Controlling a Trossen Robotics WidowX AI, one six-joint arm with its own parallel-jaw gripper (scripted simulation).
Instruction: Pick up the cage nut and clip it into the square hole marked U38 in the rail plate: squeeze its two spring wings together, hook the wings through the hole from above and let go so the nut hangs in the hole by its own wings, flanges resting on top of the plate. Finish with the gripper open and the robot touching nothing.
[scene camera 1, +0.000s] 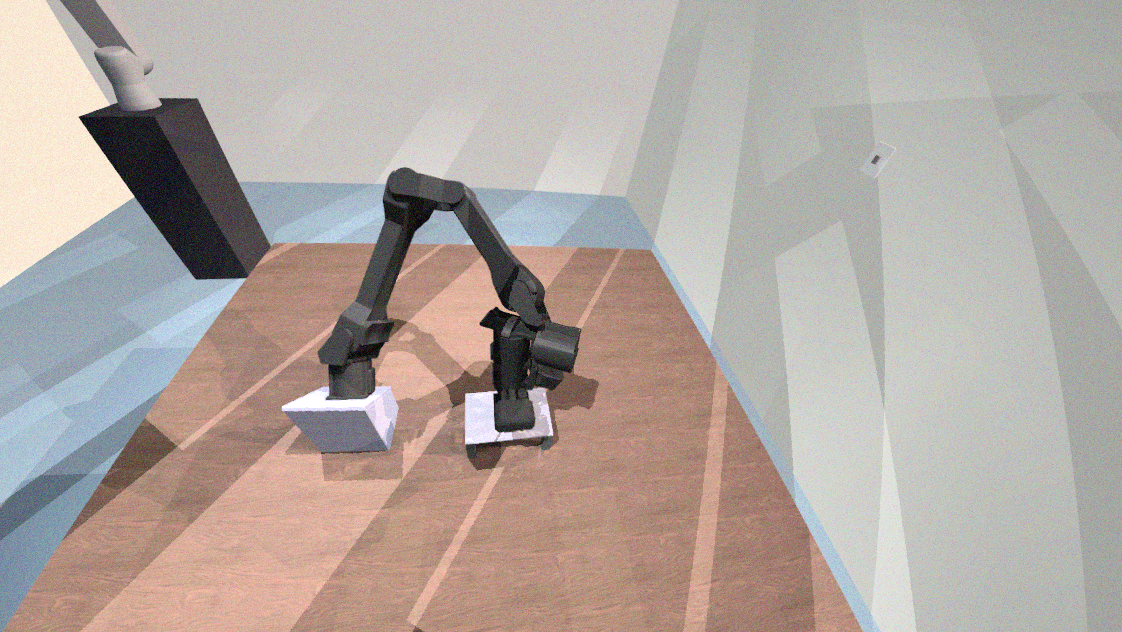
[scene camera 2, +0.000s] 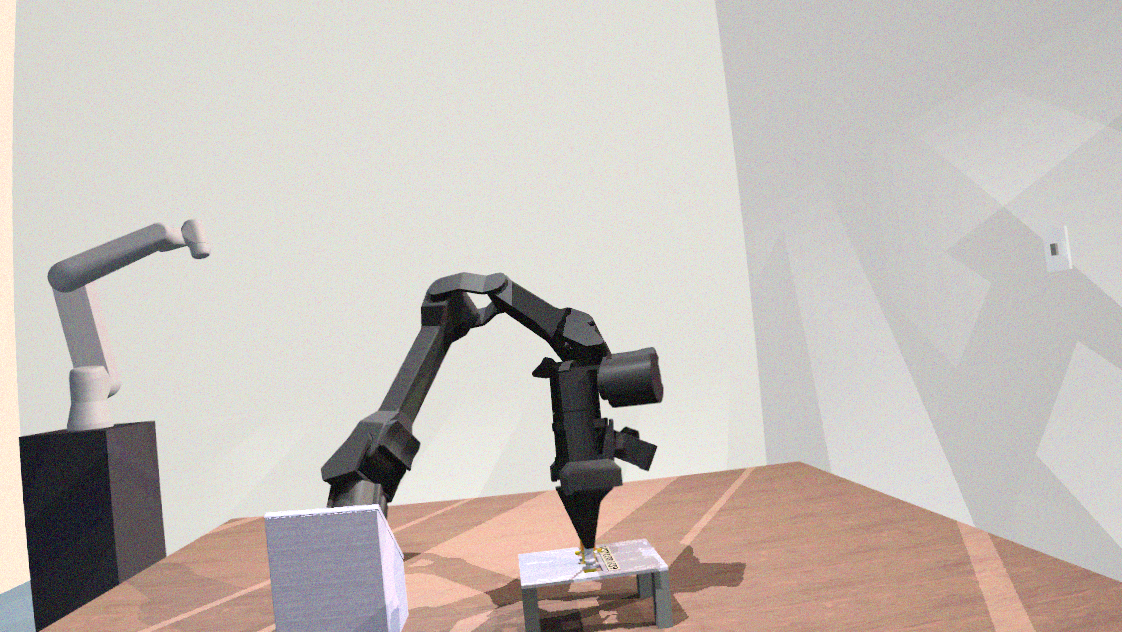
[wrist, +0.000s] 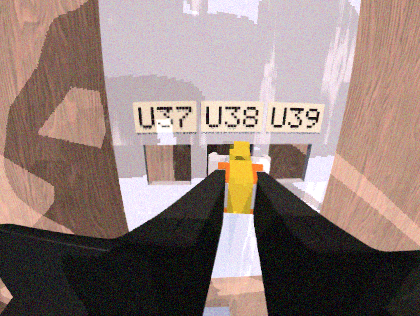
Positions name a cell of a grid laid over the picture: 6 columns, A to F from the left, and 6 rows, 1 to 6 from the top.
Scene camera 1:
my gripper: C4
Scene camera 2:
my gripper: D6
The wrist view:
my gripper: D4
cage nut: D4
